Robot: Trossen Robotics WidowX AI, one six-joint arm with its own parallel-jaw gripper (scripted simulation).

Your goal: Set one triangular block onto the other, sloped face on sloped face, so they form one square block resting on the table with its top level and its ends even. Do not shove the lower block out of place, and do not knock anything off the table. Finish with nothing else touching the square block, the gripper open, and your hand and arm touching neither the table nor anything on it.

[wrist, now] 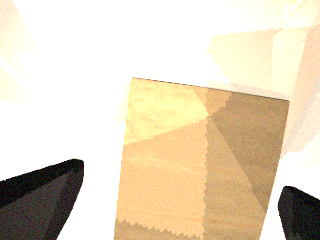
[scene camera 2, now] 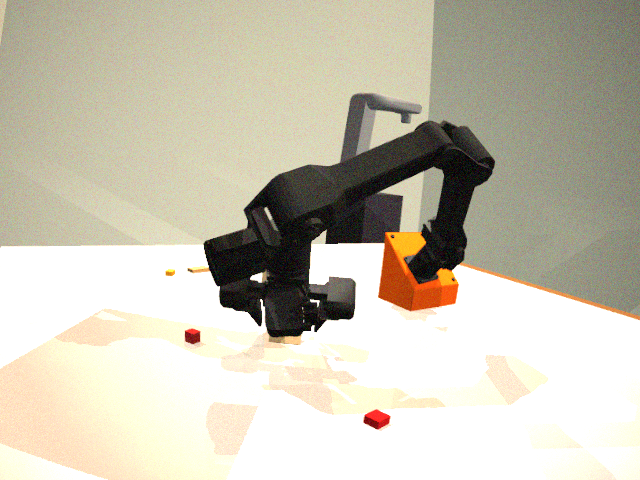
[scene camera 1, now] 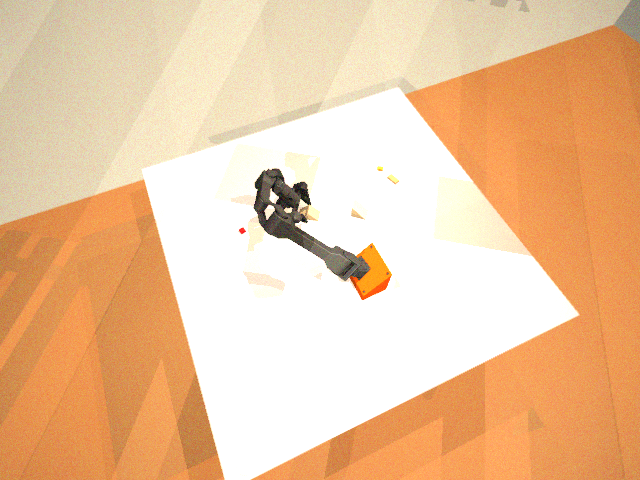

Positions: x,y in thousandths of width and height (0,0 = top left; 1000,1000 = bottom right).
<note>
My gripper (scene camera 2: 449,682) is open and holds nothing. I also see a triangular block (wrist: 598,648).
My gripper shows as well in the wrist view (wrist: 577,773) and in scene camera 1 (scene camera 1: 484,445).
</note>
